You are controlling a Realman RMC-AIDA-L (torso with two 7-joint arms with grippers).
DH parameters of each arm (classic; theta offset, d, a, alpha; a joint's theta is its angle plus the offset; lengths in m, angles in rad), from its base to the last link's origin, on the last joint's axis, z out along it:
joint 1: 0 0.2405 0 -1.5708
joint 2: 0 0 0 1.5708
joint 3: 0 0.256 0 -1.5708
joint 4: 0 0 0 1.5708
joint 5: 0 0.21 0 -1.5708
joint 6: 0 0 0 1.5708
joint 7: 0 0.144 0 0
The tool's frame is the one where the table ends.
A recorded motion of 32 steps. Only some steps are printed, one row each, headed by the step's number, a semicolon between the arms.
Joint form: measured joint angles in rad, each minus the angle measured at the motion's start. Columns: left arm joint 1, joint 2, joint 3, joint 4, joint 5, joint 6, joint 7; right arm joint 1, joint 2, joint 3, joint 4, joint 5, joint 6, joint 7.
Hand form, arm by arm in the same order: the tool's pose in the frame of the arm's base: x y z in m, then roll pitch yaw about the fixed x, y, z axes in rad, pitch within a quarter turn. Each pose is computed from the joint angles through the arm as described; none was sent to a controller.
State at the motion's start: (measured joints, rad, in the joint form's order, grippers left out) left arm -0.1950 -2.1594 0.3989 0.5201 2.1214 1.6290 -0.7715; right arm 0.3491 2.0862 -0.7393 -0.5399 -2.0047 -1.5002 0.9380
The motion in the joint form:
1: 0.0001 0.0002 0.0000 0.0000 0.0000 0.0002 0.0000; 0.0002 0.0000 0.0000 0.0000 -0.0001 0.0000 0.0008
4: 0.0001 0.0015 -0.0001 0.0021 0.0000 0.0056 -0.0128; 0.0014 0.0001 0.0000 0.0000 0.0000 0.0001 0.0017
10: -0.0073 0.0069 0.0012 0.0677 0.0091 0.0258 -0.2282; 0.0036 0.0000 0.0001 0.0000 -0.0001 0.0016 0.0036
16: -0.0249 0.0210 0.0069 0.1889 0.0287 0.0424 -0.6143; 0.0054 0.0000 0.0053 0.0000 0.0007 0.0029 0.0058
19: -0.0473 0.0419 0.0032 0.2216 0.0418 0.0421 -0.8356; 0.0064 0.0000 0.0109 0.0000 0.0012 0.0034 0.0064
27: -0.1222 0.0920 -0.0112 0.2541 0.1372 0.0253 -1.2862; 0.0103 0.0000 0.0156 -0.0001 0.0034 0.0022 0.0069
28: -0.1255 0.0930 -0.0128 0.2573 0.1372 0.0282 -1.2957; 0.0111 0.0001 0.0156 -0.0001 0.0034 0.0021 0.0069
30: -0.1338 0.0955 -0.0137 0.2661 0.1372 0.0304 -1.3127; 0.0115 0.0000 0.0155 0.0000 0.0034 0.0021 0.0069
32: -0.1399 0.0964 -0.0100 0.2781 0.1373 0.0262 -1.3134; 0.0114 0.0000 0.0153 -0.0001 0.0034 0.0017 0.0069
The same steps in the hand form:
1: -0.3493 0.1978 -0.0322 -2.7077 -0.5769 0.2660; 0.3223 0.2639 -0.0310 -2.8516 0.4207 -0.2141
4: -0.3491 0.1978 -0.0312 -2.7158 -0.5831 0.2761; 0.3220 0.2643 -0.0310 -2.8519 0.4211 -0.2139
10: -0.3503 0.2046 -0.0178 -2.8179 -0.6188 0.4564; 0.3216 0.2651 -0.0310 -2.8515 0.4206 -0.2140
16: -0.3528 0.2191 0.0082 -2.9838 -0.6304 0.7869; 0.3214 0.2662 -0.0303 -2.8468 0.4236 -0.2154
19: -0.3541 0.2297 0.0221 -3.0849 -0.6281 0.9945; 0.3215 0.2670 -0.0296 -2.8419 0.4265 -0.2160
27: -0.3564 0.2542 0.0435 3.0335 -0.5377 1.4096; 0.3204 0.2687 -0.0289 -2.8377 0.4313 -0.2126
28: -0.3555 0.2554 0.0447 3.0296 -0.5379 1.4146; 0.3201 0.2689 -0.0289 -2.8378 0.4314 -0.2118
30: -0.3536 0.2590 0.0476 3.0294 -0.5391 1.4174; 0.3200 0.2690 -0.0289 -2.8379 0.4313 -0.2114
32: -0.3524 0.2626 0.0501 3.0466 -0.5419 1.3994; 0.3200 0.2689 -0.0289 -2.8383 0.4314 -0.2114

